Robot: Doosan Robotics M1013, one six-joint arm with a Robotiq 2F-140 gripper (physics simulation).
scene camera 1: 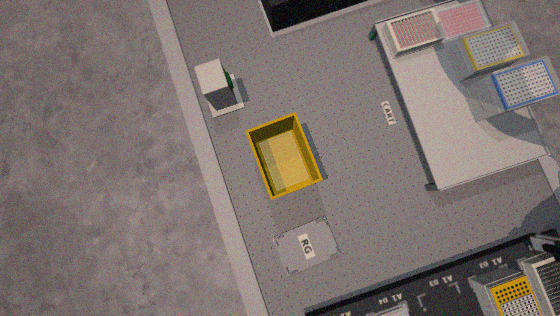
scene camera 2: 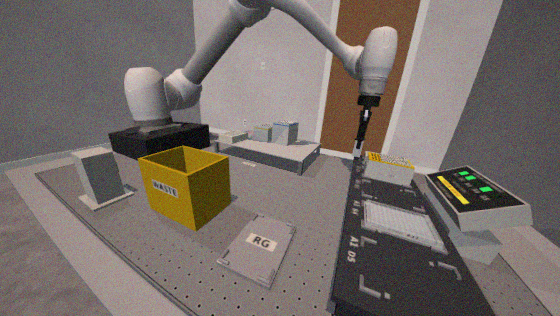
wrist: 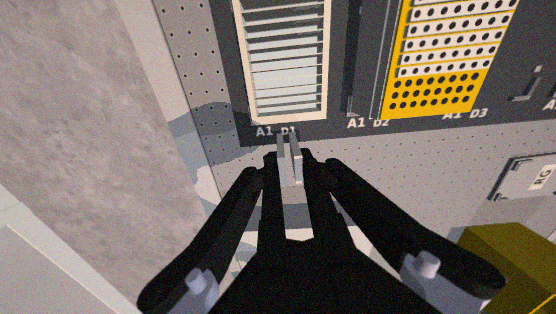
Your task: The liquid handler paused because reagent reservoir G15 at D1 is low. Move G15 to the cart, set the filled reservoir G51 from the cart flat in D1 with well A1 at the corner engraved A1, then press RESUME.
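Frame: origin at the arm's base, x ahead, y left, z up, level; metres.
Where they show: gripper, fingertip midpoint: point(scene camera 1: 536, 241) point(scene camera 2: 355, 155) point(wrist: 286, 143); arm's base at its link origin: point(scene camera 2: 156, 129).
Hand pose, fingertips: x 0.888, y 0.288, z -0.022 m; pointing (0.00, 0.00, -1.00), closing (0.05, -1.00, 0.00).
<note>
Things, the pixels of their centre, and the offset from my fingertips. "pt": a spot on its surface instead.
- cream-framed reservoir with reddish troughs, body centre: point(scene camera 1: 413, 33) point(scene camera 2: 234, 136) dx -0.560, dy -0.095, dz +0.004 m
- cart at the middle of its body: point(scene camera 1: 452, 90) point(wrist: 301, 276) point(scene camera 2: 268, 147) dx -0.399, dy -0.026, dz -0.039 m
- control panel at a spot on its surface: point(scene camera 2: 467, 191) pt dx +0.239, dy -0.274, dz +0.054 m
- yellow-topped rack at the middle of its body: point(wrist: 420, 41) point(scene camera 1: 509, 305) point(scene camera 2: 386, 167) dx +0.099, dy -0.125, dz +0.020 m
- pink plate at the middle of its body: point(scene camera 1: 461, 20) dx -0.561, dy +0.040, dz -0.005 m
- yellow-rimmed rack at the middle of its body: point(scene camera 1: 492, 47) point(scene camera 2: 267, 127) dx -0.453, dy +0.041, dz +0.046 m
- blue-rimmed rack at the middle of its body: point(scene camera 1: 523, 84) point(scene camera 2: 286, 123) dx -0.345, dy +0.042, dz +0.079 m
- yellow waste bin at the middle of its body: point(scene camera 1: 283, 158) point(scene camera 2: 188, 183) point(wrist: 511, 273) dx -0.352, dy -0.498, dz -0.005 m
- RG plate at the middle of its body: point(scene camera 2: 261, 242) point(scene camera 1: 306, 246) point(wrist: 541, 177) dx -0.131, dy -0.506, dz -0.065 m
The D1 reservoir, G15 by its place point(scene camera 1: 547, 277) point(wrist: 285, 75), is a cream-framed trough block with pale liquid, beside the "A1 D1" engraving on the dark deck. My gripper point(scene camera 2: 357, 149) point(wrist: 286, 143) is shut, its grey finger pads close together with no object between them. In the wrist view the tips show just off the reservoir's A1 end; their exact height is unclear. A cream-framed reservoir with reddish troughs point(scene camera 1: 415, 31) point(scene camera 2: 233, 136) stands on the cart point(scene camera 1: 420, 110) point(scene camera 2: 280, 151); its label is unreadable. The control panel point(scene camera 2: 467, 191) has green lights and a yellow bar; RESUME is unreadable.
A yellow-topped rack point(scene camera 1: 515, 295) point(scene camera 2: 390, 170) point(wrist: 435, 92) stands beside the D1 reservoir. The cart also bears a pink plate point(scene camera 1: 462, 20), a yellow-rimmed rack point(scene camera 1: 495, 47) and a blue-rimmed rack point(scene camera 1: 525, 85). The yellow waste bin point(scene camera 2: 210, 195) stands near the RG plate point(scene camera 2: 240, 260).
</note>
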